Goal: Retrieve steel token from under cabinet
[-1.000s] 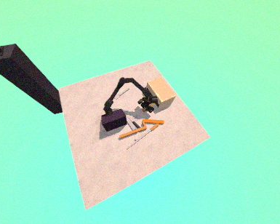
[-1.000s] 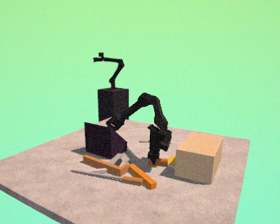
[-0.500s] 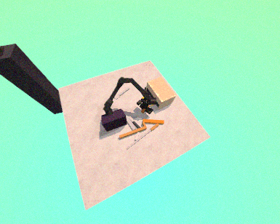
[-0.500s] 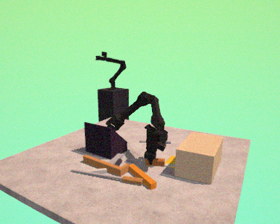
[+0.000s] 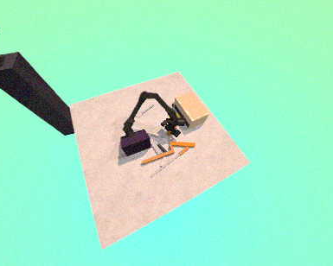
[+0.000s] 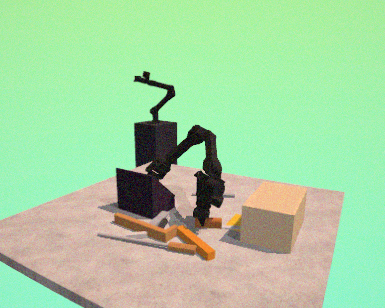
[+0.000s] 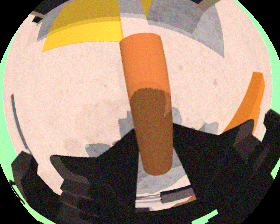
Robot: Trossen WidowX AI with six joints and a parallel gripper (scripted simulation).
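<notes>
The dark-handled tool is 13 cm behind my gripper tip and 9 cm to the right of it. From my gripper tip the other things lie so: orange bar 7 cm ahead, 14 cm to the right, 1 cm above.
</notes>
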